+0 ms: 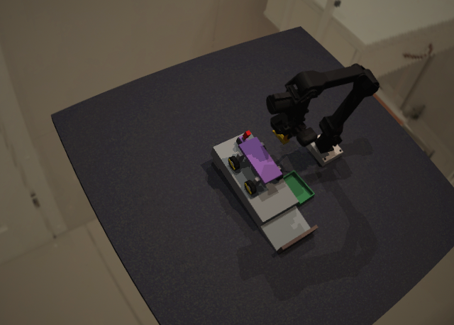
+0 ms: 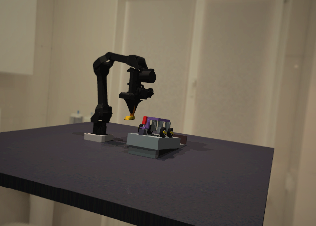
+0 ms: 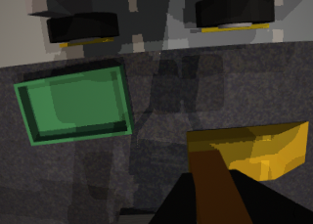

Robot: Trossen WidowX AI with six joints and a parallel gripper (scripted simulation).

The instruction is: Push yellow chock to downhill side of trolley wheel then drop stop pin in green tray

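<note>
Now: the red-headed stop pin 120 mm ahead of my gripper tip, 60 mm to the right of it and 30 mm below it. Also, from my gripper tip: grey ramp: 120 mm below, 120 mm ahead, 50 mm to the left; purple trolley: 120 mm ahead, 50 mm below, 40 mm to the left; yellow chock: 20 mm to the right, 10 mm below.
</note>
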